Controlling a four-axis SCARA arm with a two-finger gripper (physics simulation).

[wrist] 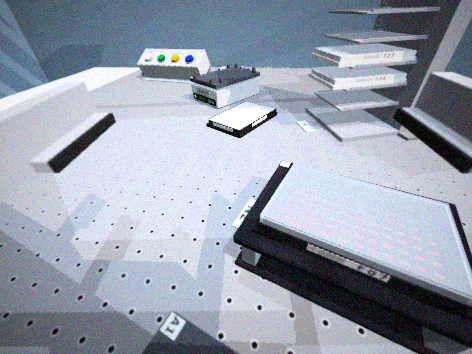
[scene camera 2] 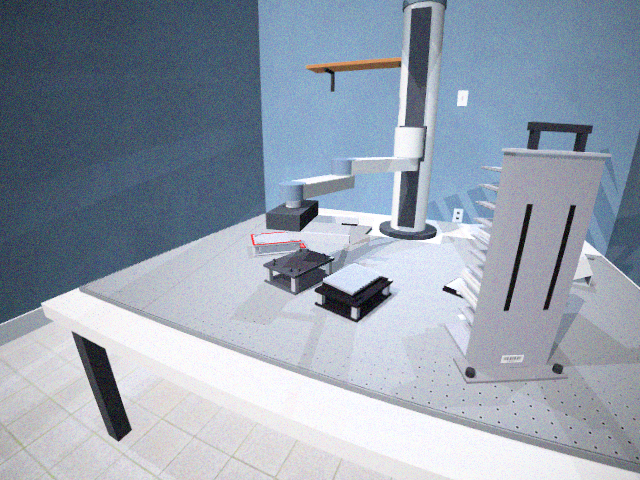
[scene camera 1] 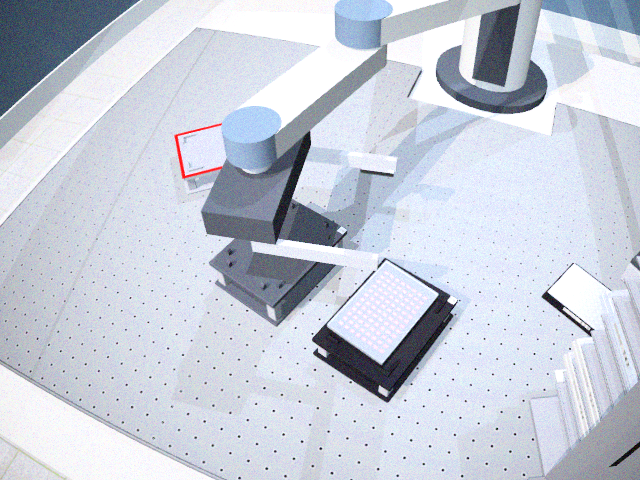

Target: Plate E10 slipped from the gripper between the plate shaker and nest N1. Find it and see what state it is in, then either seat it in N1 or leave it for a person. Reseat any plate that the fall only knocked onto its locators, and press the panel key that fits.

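Places are measured from the arm's base along level axes (x right, y ahead, z up), in metres.
Pixels of known places: gripper, fingertip midpoint: (wrist: 249, 98) (scene camera 2: 354, 229) (scene camera 1: 388, 209); arm's base at its link origin: (scene camera 2: 407, 231) (scene camera 1: 491, 79).
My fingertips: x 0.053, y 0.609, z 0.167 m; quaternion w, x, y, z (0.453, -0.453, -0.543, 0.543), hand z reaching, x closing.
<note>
For each thing: its top centre in the pictures, then the offset to it from my fingertips. "*": a spot on its surface instead.
- low plate at its top centre: (scene camera 1: 591, 300) (wrist: 243, 113) (scene camera 2: 473, 289) dx -0.309, dy -0.069, dz -0.140 m
- shaker at a spot on its surface: (wrist: 227, 89) * dx -0.385, dy -0.120, dz -0.116 m
- dark grey nest at its top centre: (scene camera 1: 277, 241) (scene camera 2: 299, 257) dx +0.146, dy +0.029, dz -0.091 m
- Plate F07 at its top centre: (wrist: 358, 206) (scene camera 1: 384, 307) (scene camera 2: 353, 275) dx -0.028, dy +0.080, dz -0.089 m
- black nest at its top centre: (wrist: 352, 215) (scene camera 1: 387, 316) (scene camera 2: 355, 282) dx -0.034, dy +0.082, dz -0.105 m
- panel at its top centre: (wrist: 170, 50) dx -0.604, dy -0.358, dz -0.070 m
- T24 at its top centre: (wrist: 356, 70) dx -0.329, dy +0.125, dz -0.059 m
- red-outlined tray at its top centre: (scene camera 1: 223, 141) (scene camera 2: 275, 236) dx +0.338, dy -0.150, dz -0.108 m
A low plate (scene camera 1: 578, 291) (scene camera 2: 453, 285) (wrist: 242, 119) with black sides and white top lies flat on the table before the shaker (wrist: 227, 89); its side label is unreadable. The dark grey nest (scene camera 1: 279, 294) (scene camera 2: 294, 266) holds no plate; its name tag does not show. Plate F07 (scene camera 1: 382, 310) (scene camera 2: 351, 277) (wrist: 360, 220), pale with pink wells, rests on the black nest (scene camera 1: 413, 346) (scene camera 2: 379, 294) (wrist: 320, 272) tagged N2; its contact with the locators is unclear. My gripper (scene camera 1: 385, 211) (scene camera 2: 350, 230) (wrist: 249, 98) is open and empty, above the table behind the nests.
The panel (wrist: 172, 67) has white, green, yellow and blue keys. The rack (scene camera 2: 516, 258) holds plates T27 (wrist: 365, 55) and T24 (wrist: 360, 77); its shelves jut out. A red-outlined tray (scene camera 1: 179, 155) (scene camera 2: 252, 239) stands beyond the grey nest, partly hidden by the arm in scene camera 1.
</note>
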